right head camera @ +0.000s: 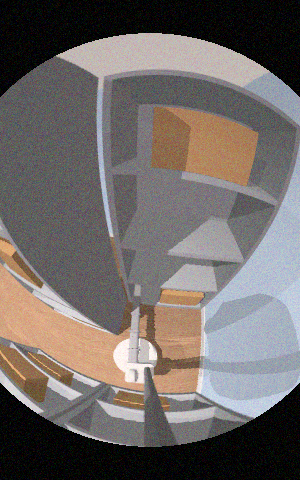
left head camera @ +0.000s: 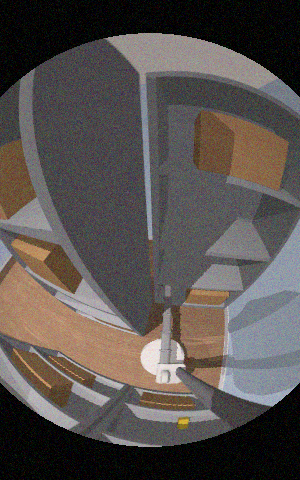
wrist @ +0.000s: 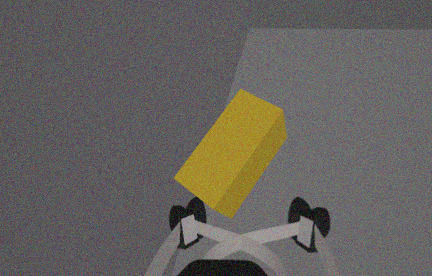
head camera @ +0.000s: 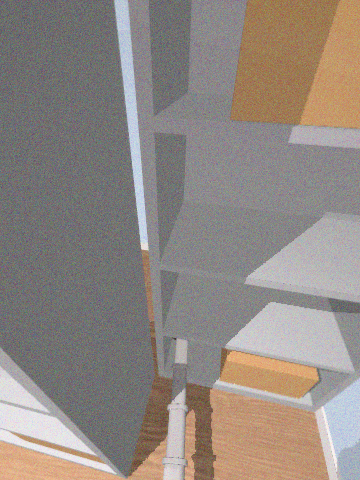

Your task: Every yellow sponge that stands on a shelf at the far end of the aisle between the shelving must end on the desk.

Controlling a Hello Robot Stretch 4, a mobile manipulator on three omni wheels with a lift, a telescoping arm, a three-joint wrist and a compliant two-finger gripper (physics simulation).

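Frame: origin at the robot's base, x back, y right, z up, level; millimetres.
Seen in the pictures: gripper, between the fingertips: point(wrist: 247, 213).
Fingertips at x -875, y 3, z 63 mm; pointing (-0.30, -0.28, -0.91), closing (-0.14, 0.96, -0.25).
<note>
A point is followed by its place in that frame.
A yellow sponge point(wrist: 226, 150) @[x -919, y -11, z 110 mm] stands on a grey shelf surface in the wrist view, turned slantwise, its far end to the right. My gripper point(wrist: 247, 213) @[x -875, y 3, z 63 mm] is open and holds nothing. The sponge lies ahead of it, left of its middle, with the near end close to the left fingertip; I cannot tell whether they touch. In the head views the arm reaches to the low left part of the shelf unit point(head camera: 145, 125) @[x -665, y -108, z 1401 mm] point(right head camera: 107, 150) @[x -664, y -101, z 1498 mm], and the fingers are hidden there. Another yellow sponge point(left head camera: 183, 423) is on a shelf at the bottom of the left head view. The desk does not show.
A tall grey panel point(head camera: 70, 200) @[x -410, y -188, z 1344 mm] point(left head camera: 90, 175) @[x -314, y -202, z 1477 mm] stands close left of the arm point(head camera: 175, 430) @[x -312, y -2, z 459 mm]. Cardboard boxes point(head camera: 270, 375) point(left head camera: 255, 155) @[x -621, y 337, z 1545 mm] point(right head camera: 220, 145) @[x -619, y 353, z 1564 mm] sit on the shelves. More shelving with boxes point(left head camera: 167, 401) @[x 459, y 68, z 263 mm] point(right head camera: 141, 400) @[x 458, y 67, z 247 mm] is behind the base. A blue wall point(left head camera: 265, 340) @[x -6, y 716, z 677 mm] is at the right.
</note>
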